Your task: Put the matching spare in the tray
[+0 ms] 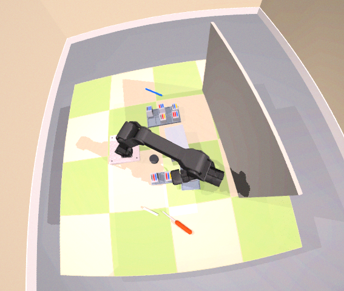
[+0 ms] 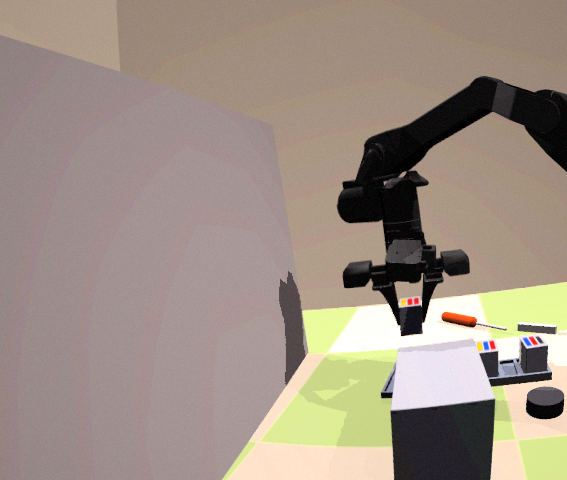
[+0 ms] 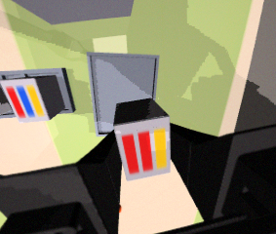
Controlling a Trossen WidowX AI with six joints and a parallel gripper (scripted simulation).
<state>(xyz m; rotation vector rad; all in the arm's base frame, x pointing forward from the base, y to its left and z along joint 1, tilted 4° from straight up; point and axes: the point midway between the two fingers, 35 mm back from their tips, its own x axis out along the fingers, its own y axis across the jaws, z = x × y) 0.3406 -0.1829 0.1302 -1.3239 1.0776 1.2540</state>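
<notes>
Right now the grey tray is 1 cm behind my gripper tip, 1 cm to the left of it and 9 cm below it. The rest, counted from my gripper tip: grey box (6 cm behind, 20 cm to the left, 4 cm below); then dark spare (2 cm above); then rack (15 cm behind, 2 cm to the left, 9 cm below).
</notes>
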